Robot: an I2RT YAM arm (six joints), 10 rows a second.
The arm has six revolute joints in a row. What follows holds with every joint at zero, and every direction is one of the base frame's.
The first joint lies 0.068 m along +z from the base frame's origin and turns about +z.
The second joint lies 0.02 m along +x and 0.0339 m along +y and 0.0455 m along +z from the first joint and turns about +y.
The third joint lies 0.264 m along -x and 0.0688 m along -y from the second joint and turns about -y.
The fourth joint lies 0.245 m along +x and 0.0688 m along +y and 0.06 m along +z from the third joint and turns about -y.
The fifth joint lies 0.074 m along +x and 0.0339 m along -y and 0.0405 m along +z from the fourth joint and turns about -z.
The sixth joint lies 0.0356 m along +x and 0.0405 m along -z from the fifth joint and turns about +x.
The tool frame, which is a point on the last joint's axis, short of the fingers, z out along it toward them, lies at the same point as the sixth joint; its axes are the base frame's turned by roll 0, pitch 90 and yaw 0 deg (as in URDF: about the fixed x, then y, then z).
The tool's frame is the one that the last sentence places.
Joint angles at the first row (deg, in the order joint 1, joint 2, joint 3, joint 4, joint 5, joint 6):
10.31, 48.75, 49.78, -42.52, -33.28, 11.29
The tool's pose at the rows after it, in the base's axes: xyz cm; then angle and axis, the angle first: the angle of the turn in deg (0 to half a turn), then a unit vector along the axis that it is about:
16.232 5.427 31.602 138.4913 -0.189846 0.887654 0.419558
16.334 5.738 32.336 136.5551 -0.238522 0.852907 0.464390
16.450 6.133 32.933 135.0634 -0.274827 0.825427 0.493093
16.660 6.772 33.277 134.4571 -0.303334 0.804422 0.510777
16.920 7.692 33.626 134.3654 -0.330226 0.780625 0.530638
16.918 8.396 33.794 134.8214 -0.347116 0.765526 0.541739
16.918 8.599 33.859 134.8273 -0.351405 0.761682 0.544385
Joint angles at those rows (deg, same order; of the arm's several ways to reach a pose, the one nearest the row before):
10.30, 48.75, 49.80, -38.26, -43.18, 8.38
10.33, 48.75, 49.80, -34.24, -49.73, 7.22
11.05, 48.90, 49.80, -30.48, -53.65, 7.03
12.73, 49.56, 49.80, -27.20, -55.51, 7.18
15.20, 50.57, 49.80, -23.16, -57.01, 8.25
17.23, 51.09, 49.82, -21.19, -57.63, 8.84
17.83, 51.22, 49.82, -20.51, -57.65, 9.08

